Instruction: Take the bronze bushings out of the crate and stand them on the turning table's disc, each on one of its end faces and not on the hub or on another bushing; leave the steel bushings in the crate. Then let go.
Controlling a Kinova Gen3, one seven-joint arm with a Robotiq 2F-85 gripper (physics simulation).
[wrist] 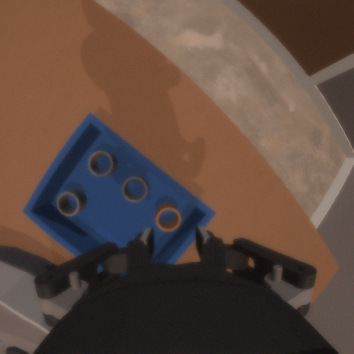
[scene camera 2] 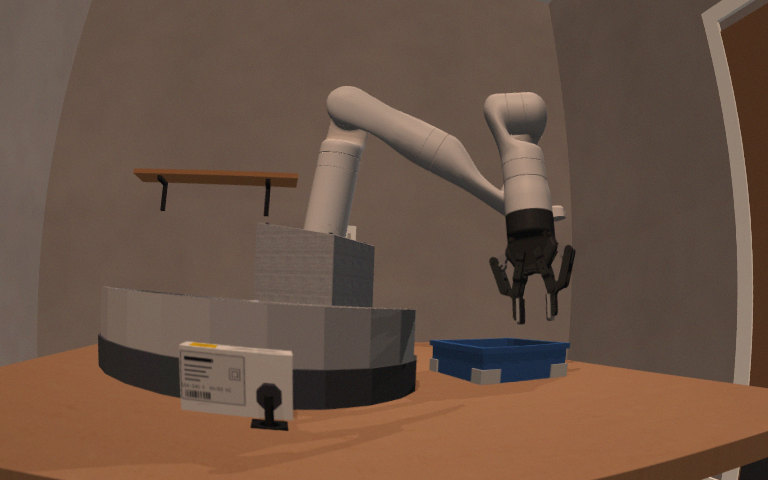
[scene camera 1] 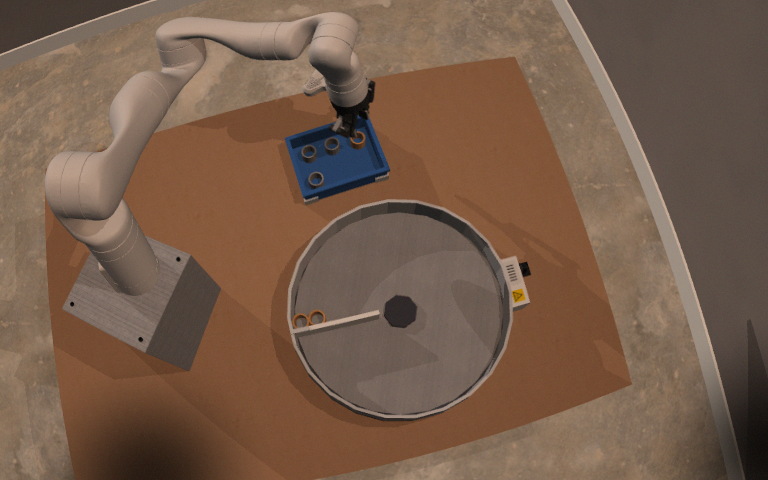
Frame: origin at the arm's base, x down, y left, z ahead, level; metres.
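Seen in the pictures: gripper, fingertip midpoint: (wrist: pixel 174 236) (scene camera 2: pixel 535 322) (scene camera 1: pixel 358 126); arm's base at its link origin: (scene camera 2: pixel 324 235) (scene camera 1: pixel 137 271).
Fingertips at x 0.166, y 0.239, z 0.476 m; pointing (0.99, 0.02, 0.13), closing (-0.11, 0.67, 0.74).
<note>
Pixels of each thing's top centre, then the offset from my fingertips to it. "spot": a spot on its surface instead.
- bronze bushing at its top centre: (wrist: pixel 168 219) (scene camera 1: pixel 357 137) dx +0.051, dy +0.000, dz -0.002 m
- blue crate at its top centre: (wrist: pixel 113 214) (scene camera 2: pixel 498 342) (scene camera 1: pixel 336 152) dx +0.031, dy -0.032, dz -0.059 m
- turning table's disc at its top centre: (scene camera 1: pixel 400 311) dx +0.020, dy -0.392, dz -0.033 m
- dark hub at its top centre: (scene camera 1: pixel 400 311) dx +0.020, dy -0.392, dz -0.033 m
- white bar at a spot on its surface: (scene camera 1: pixel 351 319) spot: dx -0.019, dy -0.389, dz -0.127 m
- white box at a spot on its surface: (scene camera 2: pixel 266 373) spot: dx +0.040, dy -0.377, dz +0.222 m
A bronze bushing (scene camera 1: pixel 358 146) (wrist: pixel 167 206) stands in the blue crate (scene camera 1: pixel 345 184) (scene camera 2: pixel 521 362) near one end wall. Three steel bushings (scene camera 1: pixel 308 159) (scene camera 1: pixel 331 152) (scene camera 1: pixel 316 186) (wrist: pixel 90 164) (wrist: pixel 124 190) (wrist: pixel 81 200) stand in the crate too. Two more bronze bushings (scene camera 1: pixel 300 314) (scene camera 1: pixel 317 310) stand side by side on the turning table's disc (scene camera 1: pixel 430 271), beside the white bar near the rim. My gripper (scene camera 1: pixel 350 131) (scene camera 2: pixel 535 321) (wrist: pixel 174 236) points down, part-open and empty, above the crate at the bronze bushing's end. In the wrist view the bushing shows just beyond the fingertips.
The dark hub (scene camera 1: pixel 399 311) is at the disc's middle. The white bar (scene camera 1: pixel 351 319) runs from the rim towards it. A raised wall (scene camera 2: pixel 288 333) rings the disc. A white box (scene camera 1: pixel 514 283) (scene camera 2: pixel 266 373) stands outside that wall. The arm's grey pedestal (scene camera 1: pixel 181 311) (scene camera 2: pixel 300 266) is left of the table.
</note>
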